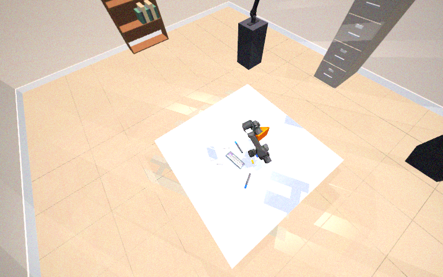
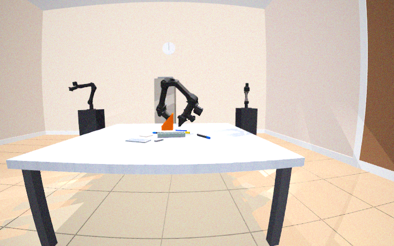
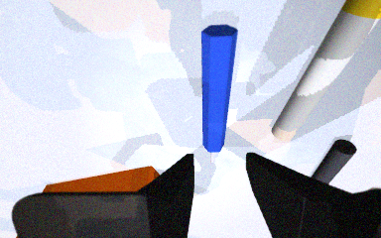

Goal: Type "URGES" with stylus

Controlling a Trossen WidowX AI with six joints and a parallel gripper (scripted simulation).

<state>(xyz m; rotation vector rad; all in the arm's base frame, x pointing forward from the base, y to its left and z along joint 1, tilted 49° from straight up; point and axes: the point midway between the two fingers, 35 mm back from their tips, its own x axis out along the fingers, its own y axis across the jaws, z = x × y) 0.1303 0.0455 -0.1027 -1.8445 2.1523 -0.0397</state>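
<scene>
Now: gripper tip 3 cm above the blue stylus and 2 cm to the left of it. From my gripper tip the other things lie so: yellow pen: 7 cm ahead, 3 cm to the left, 3 cm below; grey block: 33 cm ahead, 12 cm to the right, 4 cm below.
</scene>
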